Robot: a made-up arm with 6 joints.
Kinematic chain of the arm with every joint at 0, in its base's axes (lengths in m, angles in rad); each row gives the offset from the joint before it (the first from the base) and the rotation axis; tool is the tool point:
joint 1: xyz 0 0 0.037 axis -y
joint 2: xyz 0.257 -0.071 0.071 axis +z
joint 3: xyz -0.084 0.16 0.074 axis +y
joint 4: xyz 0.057 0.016 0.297 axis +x
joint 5: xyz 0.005 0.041 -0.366 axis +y
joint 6: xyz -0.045 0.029 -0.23 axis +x
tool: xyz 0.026 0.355 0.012
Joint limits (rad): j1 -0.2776..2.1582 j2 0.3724..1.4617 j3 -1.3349..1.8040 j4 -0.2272..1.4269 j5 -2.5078..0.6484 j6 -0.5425..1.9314
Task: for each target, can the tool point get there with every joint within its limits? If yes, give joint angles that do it. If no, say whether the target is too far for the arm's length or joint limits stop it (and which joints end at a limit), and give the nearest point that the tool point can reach.
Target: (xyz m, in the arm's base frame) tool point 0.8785 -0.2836 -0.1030
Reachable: no: joint limits stop it (at a limit: joint 1, joint 2, joint 3, joint 6) | nearest point 0.5127 -0.1541 -0.1901 | short by 0.398 m
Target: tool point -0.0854 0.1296 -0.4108
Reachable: yes | joints 1.4407 0.7069 0.9946 0.0389 0.3979 -0.2861
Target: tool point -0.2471 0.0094 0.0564
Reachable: yes | joints 0.3065 1.2843 -0.1688 0.0473 -1.1708 0.8451
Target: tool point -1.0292 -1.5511 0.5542
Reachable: no: too far | nearest point -0.6345 -0.6820 0.3558 | short by 0.975 m
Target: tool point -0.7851 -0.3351 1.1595
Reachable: no: joint limits stop it (at a limit: joint 2, joint 4, joint 6) | nearest point -0.5852 -0.2684 0.8737 | short by 0.355 m
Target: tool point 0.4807 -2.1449 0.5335
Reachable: no: too far | nearest point 0.0275 -0.7115 0.6371 | short by 1.507 m
